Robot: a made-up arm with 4 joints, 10 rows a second.
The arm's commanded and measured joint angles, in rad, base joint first. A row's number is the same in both.
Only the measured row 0 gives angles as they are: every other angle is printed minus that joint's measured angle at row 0.
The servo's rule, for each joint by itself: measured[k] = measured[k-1] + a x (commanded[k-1-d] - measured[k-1]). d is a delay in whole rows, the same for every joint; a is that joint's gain. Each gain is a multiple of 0.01, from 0.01 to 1. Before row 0 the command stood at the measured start. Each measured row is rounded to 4 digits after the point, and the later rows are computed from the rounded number. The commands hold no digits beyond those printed.
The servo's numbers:
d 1
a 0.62 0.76 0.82 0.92
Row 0, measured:
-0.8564, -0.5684, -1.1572, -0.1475
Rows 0 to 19, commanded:
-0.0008, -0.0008, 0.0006, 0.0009
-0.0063, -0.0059, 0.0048, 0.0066
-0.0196, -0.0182, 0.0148, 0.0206
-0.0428, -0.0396, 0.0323, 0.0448
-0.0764, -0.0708, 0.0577, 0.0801
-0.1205, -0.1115, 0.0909, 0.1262
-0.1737, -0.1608, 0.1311, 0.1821
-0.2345, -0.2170, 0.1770, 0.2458
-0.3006, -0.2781, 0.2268, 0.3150
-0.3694, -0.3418, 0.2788, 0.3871
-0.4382, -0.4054, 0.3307, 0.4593
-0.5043, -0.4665, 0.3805, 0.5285
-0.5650, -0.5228, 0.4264, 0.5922
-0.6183, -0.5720, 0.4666, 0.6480
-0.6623, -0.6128, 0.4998, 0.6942
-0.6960, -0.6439, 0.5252, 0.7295
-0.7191, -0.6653, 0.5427, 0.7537
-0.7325, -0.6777, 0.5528, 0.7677
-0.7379, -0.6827, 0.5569, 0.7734
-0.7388, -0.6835, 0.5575, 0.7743
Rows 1 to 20, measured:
0.0000, 0.0000, 0.0000, 0.0000
-0.0005, -0.0006, 0.0005, 0.0008
-0.0041, -0.0046, 0.0040, 0.0061
-0.0137, -0.0149, 0.0129, 0.0194
-0.0317, -0.0337, 0.0288, 0.0428
-0.0594, -0.0619, 0.0525, 0.0771
-0.0973, -0.0996, 0.0840, 0.1223
-0.1447, -0.1461, 0.1226, 0.1773
-0.2004, -0.2000, 0.1672, 0.2403
-0.2625, -0.2594, 0.2161, 0.3090
-0.3288, -0.3220, 0.2675, 0.3809
-0.3966, -0.3854, 0.3193, 0.4530
-0.4634, -0.4470, 0.3695, 0.5225
-0.5264, -0.5046, 0.4162, 0.5866
-0.5834, -0.5558, 0.4575, 0.6431
-0.6323, -0.5991, 0.4922, 0.6901
-0.6718, -0.6331, 0.5193, 0.7263
-0.7011, -0.6576, 0.5385, 0.7515
-0.7206, -0.6729, 0.5502, 0.7664
-0.7313, -0.6803, 0.5557, 0.7728

